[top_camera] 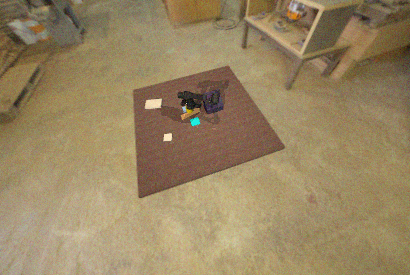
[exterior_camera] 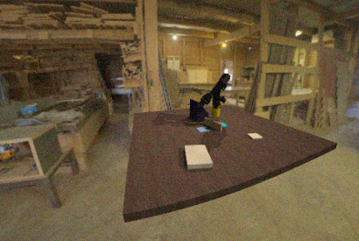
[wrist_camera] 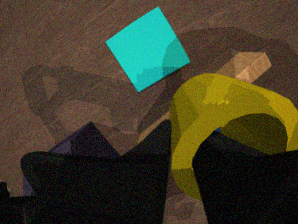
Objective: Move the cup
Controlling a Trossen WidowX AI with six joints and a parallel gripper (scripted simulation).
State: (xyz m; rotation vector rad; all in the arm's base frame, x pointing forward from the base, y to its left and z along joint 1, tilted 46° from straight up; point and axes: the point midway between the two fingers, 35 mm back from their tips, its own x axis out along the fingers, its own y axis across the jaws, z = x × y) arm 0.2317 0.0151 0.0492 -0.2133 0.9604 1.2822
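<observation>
Right now my gripper tip is 130 mm above the cyan pad and 60 mm to the right of it. The rest, counted from my gripper tip: small wooden block (110 mm below, 40 mm to the right, 20 mm ahead); pale blue pad (140 mm to the right, 130 mm below, 40 mm ahead); yellow cup (20 mm to the right, 20 mm ahead).
</observation>
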